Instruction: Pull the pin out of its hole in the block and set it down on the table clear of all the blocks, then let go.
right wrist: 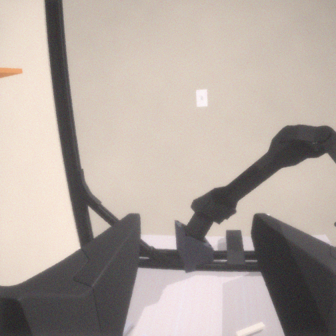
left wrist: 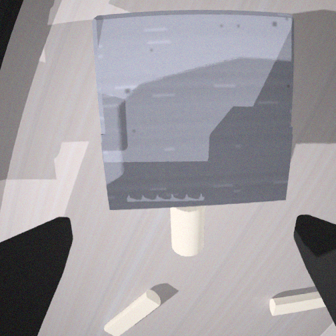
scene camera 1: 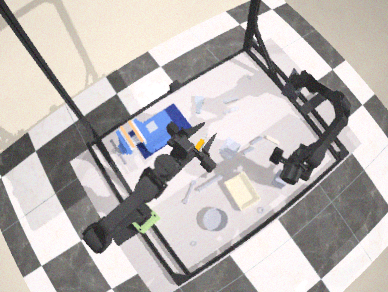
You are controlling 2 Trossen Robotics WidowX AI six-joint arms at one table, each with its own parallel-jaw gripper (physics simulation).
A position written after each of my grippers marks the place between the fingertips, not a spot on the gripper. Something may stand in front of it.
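Note:
My left gripper (left wrist: 185, 228), visible. My right gripper (scene camera 1: 210, 127), visible; same gripper (right wrist: 196, 224). Cream pin (left wrist: 187, 223), out of frame in the right wrist view. Scene camera 1 misses the pin, hidden by my left gripper. Pale yellow tray (scene camera 1: 240, 187), visible.

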